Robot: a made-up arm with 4 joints. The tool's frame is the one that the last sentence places.
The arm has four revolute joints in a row. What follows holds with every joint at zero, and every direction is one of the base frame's.
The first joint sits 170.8 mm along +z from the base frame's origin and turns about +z.
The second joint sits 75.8 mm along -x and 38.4 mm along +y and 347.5 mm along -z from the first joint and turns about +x.
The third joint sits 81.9 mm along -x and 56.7 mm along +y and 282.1 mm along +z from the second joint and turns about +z.
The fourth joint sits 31.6 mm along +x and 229.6 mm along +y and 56 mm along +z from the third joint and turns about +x.
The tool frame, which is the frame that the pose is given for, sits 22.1 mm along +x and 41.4 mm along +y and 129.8 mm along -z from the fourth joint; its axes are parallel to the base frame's.
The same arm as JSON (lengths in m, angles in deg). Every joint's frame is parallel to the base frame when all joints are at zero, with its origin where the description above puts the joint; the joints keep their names.
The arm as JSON. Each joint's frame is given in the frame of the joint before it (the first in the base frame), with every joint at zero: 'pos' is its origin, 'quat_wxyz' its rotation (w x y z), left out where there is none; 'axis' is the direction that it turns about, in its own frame. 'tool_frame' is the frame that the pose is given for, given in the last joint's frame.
{"length_unit": "m", "angle_unit": "deg", "joints": [
  {"joint": "joint 1", "pos": [0.0, 0.0, 0.1708], "axis": "+z"},
  {"joint": "joint 2", "pos": [-0.0758, 0.0384, -0.3475], "axis": "+x"},
  {"joint": "joint 3", "pos": [-0.0819, 0.0567, 0.2821], "axis": "+z"},
  {"joint": "joint 4", "pos": [0.0316, 0.2296, 0.056], "axis": "+x"}
], "tool_frame": {"pos": [0.0221, 0.0414, -0.1298]}}

